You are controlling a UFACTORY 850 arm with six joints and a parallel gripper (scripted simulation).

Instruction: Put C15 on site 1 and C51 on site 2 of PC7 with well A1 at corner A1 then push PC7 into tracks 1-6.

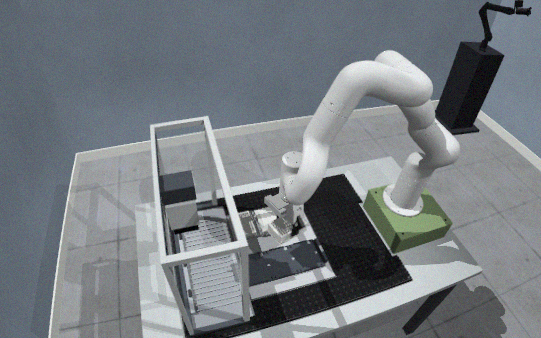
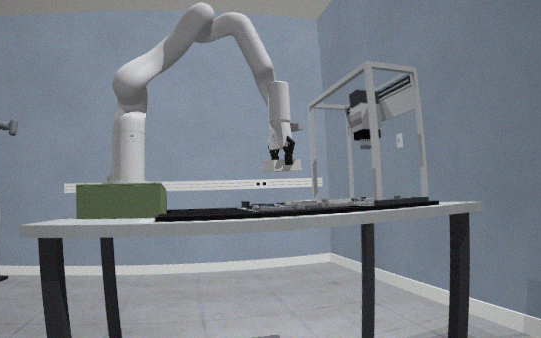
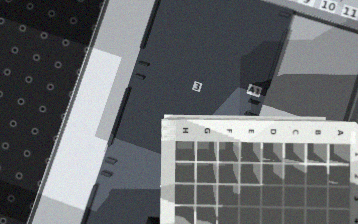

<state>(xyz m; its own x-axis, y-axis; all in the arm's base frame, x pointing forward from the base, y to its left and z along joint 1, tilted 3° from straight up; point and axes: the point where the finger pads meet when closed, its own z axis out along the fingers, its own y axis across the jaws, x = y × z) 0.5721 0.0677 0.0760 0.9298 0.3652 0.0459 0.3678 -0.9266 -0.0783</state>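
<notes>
Right now the carrier PC7 is 2 cm ahead of my hand, 5 cm to the left of it and 16 cm below it.
</notes>
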